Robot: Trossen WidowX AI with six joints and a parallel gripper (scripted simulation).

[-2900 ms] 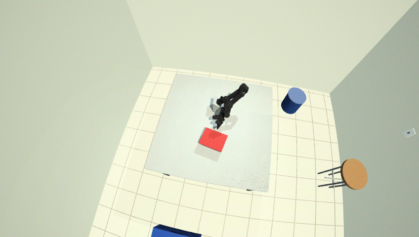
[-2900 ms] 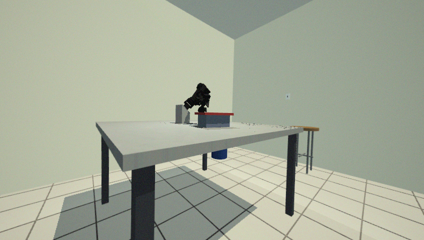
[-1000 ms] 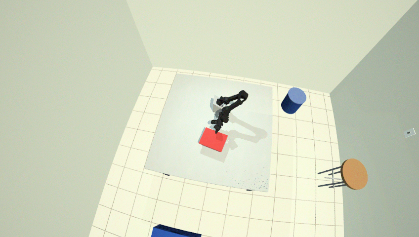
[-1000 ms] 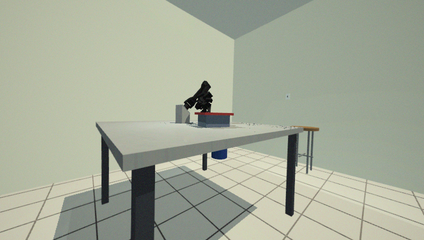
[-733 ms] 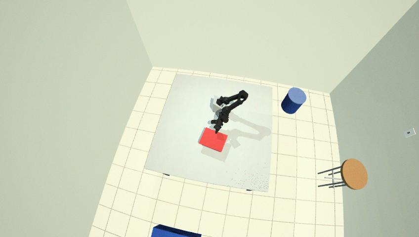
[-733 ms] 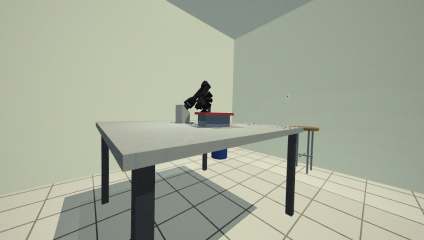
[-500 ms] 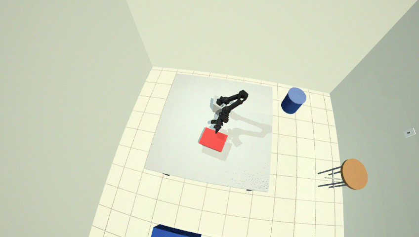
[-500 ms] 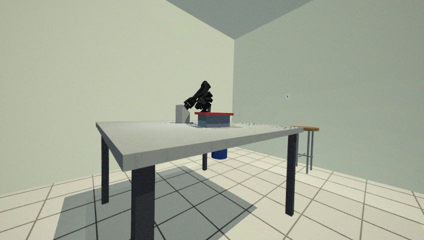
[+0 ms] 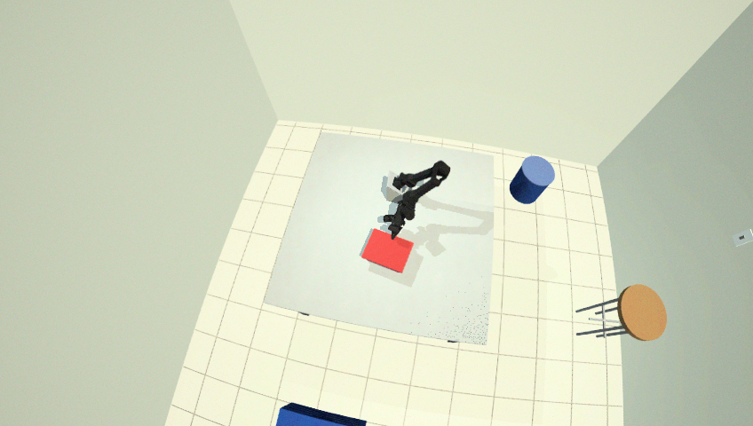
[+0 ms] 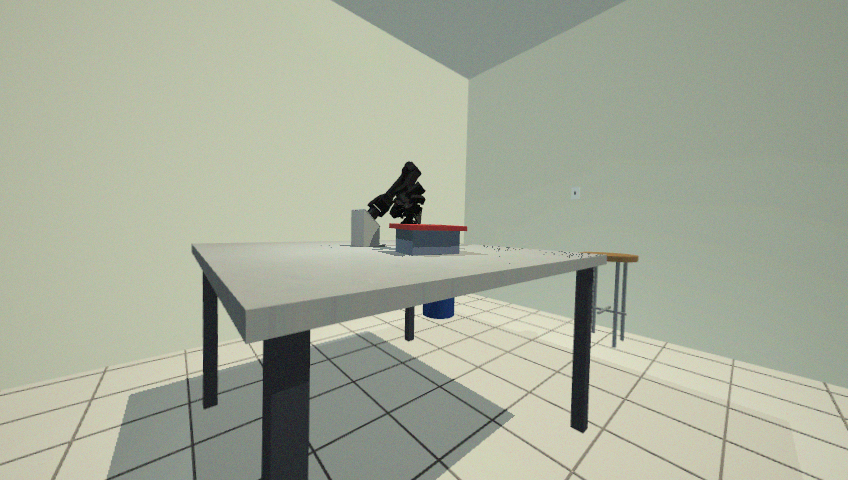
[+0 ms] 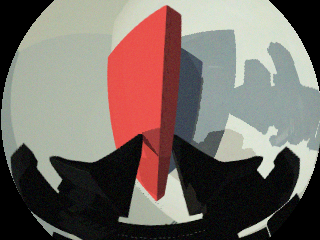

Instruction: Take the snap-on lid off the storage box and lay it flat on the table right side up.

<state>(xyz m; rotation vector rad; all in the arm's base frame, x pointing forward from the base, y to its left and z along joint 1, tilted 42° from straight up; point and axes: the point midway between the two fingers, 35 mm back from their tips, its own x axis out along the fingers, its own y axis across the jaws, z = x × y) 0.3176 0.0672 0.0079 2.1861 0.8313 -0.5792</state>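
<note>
Right now my gripper tip is 8 cm short of the red lid and 1 cm to the left of it. Also, from my gripper tip: grey-blue storage box (8 cm ahead, 1 cm to the right, 5 cm below).
</note>
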